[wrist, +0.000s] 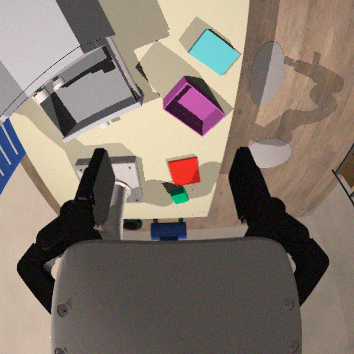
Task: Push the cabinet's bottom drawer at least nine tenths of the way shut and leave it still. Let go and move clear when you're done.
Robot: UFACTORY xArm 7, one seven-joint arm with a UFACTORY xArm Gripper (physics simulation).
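The grey cabinet [35,35] stands at the upper left of the wrist view, and its top is cut off by the frame's edge. A drawer [92,92] sticks out of it, pulled well open, with a dark inside and a light front panel towards the lower right. A small pale knob [105,124] shows on that front. Two more pale knobs show near the drawer's rear left. My gripper [171,161] is open and empty, high above the table and well apart from the drawer. Whether this drawer is the bottom one is hard to tell from above.
A magenta open box [200,111] lies right of the drawer, with a cyan block [214,52] beyond it. A red block [184,171] and a green block [179,195] lie below in view. The robot's grey base plate [131,172] is at lower left. A blue rack [7,152] stands at the left edge.
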